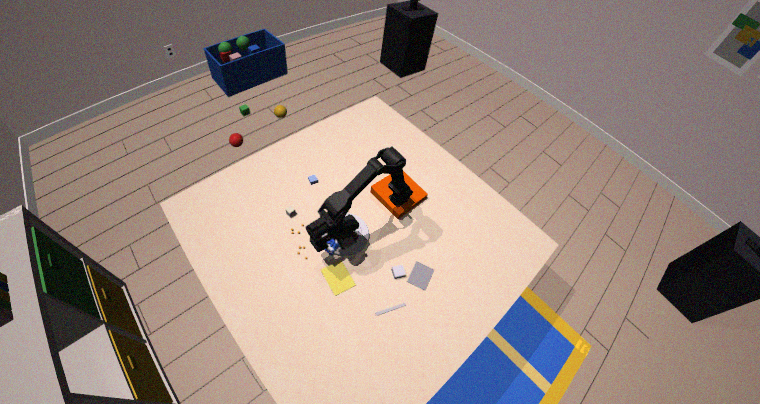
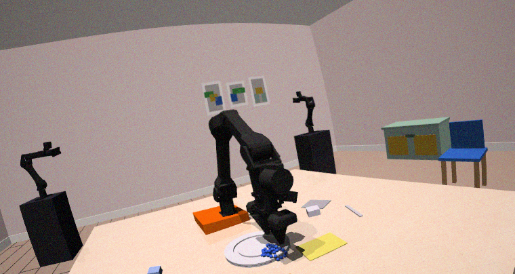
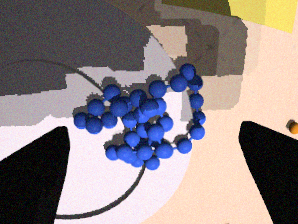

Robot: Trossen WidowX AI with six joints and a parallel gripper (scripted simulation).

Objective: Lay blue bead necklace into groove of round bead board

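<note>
My gripper tip is 7 cm past the round bead board, 4 cm above it and 3 cm to the left of it. The rest, counted from my gripper tip: yellow sheet (11 cm to the left, 6 cm ahead, 5 cm below); then small grey block (23 cm to the left, 14 cm behind, 4 cm below); then pale cube (24 cm to the right, 6 cm ahead, 3 cm below).
</note>
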